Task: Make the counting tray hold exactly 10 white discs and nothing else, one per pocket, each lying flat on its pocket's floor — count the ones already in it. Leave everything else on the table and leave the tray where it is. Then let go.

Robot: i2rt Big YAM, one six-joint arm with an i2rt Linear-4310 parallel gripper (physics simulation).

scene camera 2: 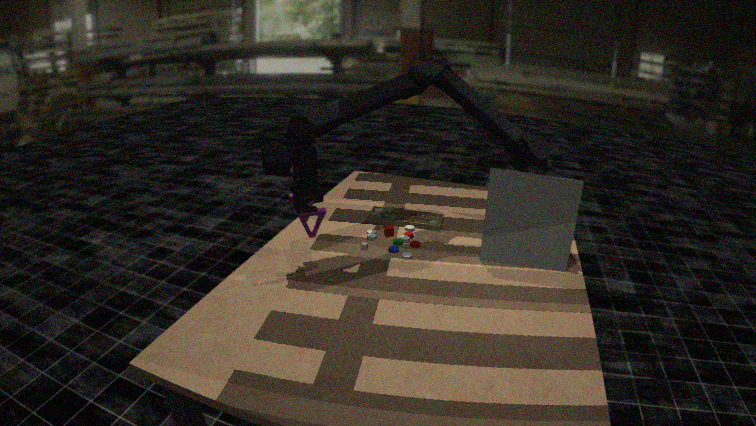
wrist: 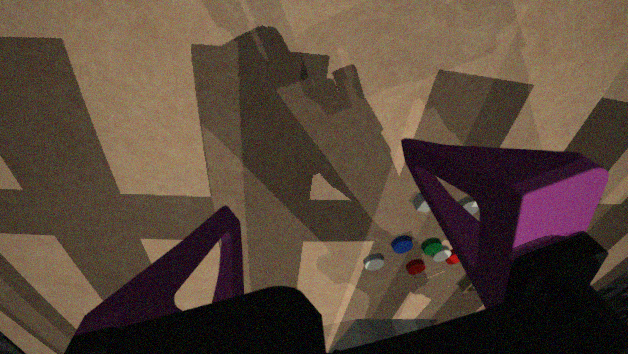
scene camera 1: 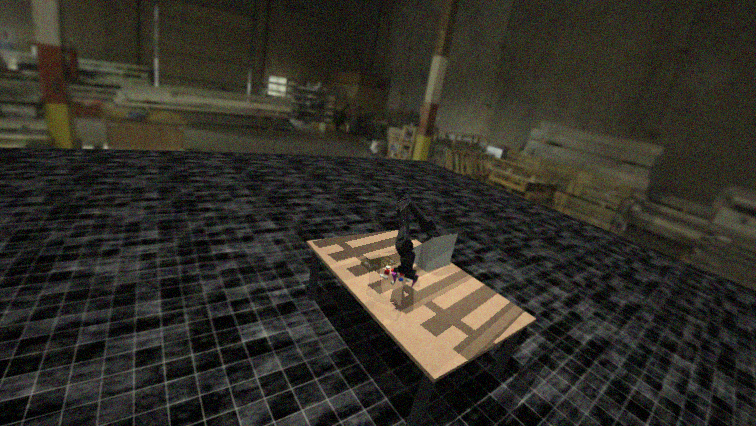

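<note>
My gripper is open and empty, with purple fingers, high over the table left of the loose pieces in scene camera 2. The counting tray lies in shadow behind them; several pale discs show in its pockets, too dim to count. Loose white discs lie in front of it: one nearest, one beside the green disc, one near the tray, and two close together at the left, including a lower one. In the wrist view the right finger hides part of the group.
A blue disc, a dark red disc, a brighter red disc, a red block and a small grey piece lie among them. An upright grey panel stands to the right.
</note>
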